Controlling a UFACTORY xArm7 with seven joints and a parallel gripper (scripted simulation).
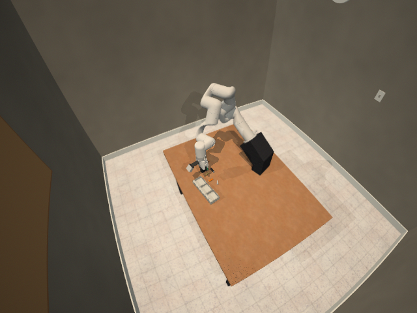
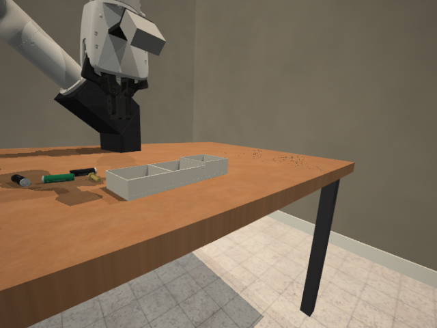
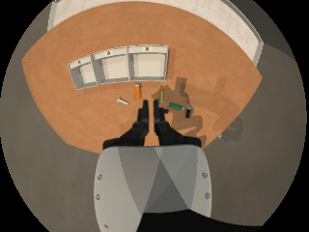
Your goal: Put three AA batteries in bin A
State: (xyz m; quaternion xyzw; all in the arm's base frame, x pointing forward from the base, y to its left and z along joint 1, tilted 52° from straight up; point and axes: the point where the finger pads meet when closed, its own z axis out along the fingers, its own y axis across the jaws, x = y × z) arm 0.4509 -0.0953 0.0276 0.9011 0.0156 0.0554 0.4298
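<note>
The three-compartment bin lies 5 cm ahead of my hand, 9 cm to the left of it and 12 cm below it. Also, from my hand: yellow piece (6 cm behind, 3 cm to the right, 14 cm below); then orange battery (4 cm behind, 4 cm to the left, 13 cm below); then pale piece (7 cm behind, 10 cm to the left, 14 cm below).
</note>
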